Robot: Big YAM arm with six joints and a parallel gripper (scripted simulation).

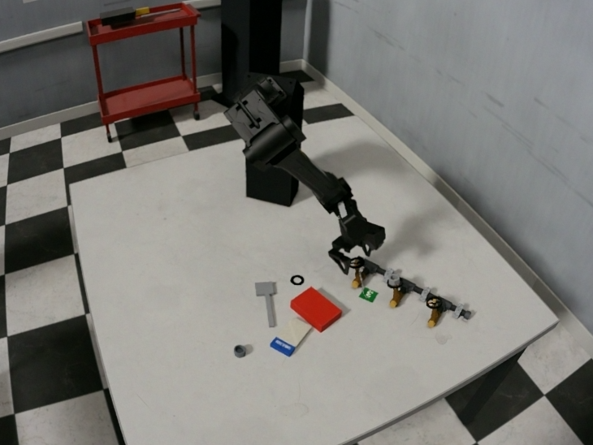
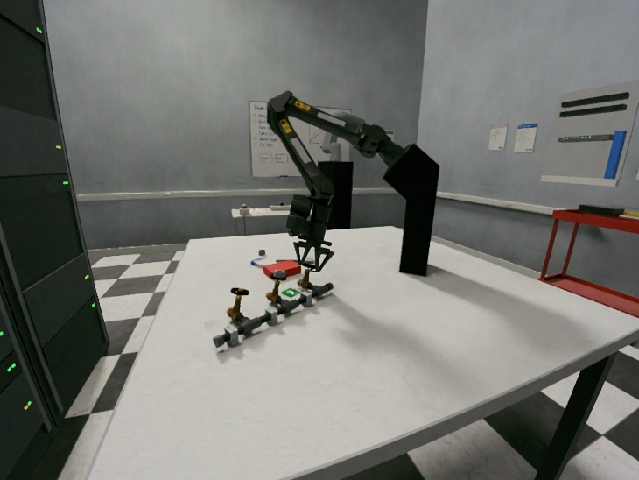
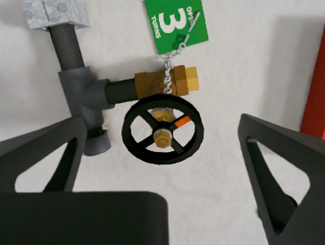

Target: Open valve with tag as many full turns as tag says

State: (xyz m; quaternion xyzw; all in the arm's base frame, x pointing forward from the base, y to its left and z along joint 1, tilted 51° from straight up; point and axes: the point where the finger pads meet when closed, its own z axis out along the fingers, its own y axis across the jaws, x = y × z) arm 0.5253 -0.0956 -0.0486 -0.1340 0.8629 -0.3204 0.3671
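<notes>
My gripper is now 8 cm above the green tag, 7 cm short of it and 2 cm to the left of it. The rest, counted from my hand: grey t-shaped tool: 23 cm to the right, 13 cm behind, 8 cm below; then card: 28 cm to the right, 7 cm below, 1 cm ahead; then red box: 16 cm to the right, 7 cm below.
</notes>
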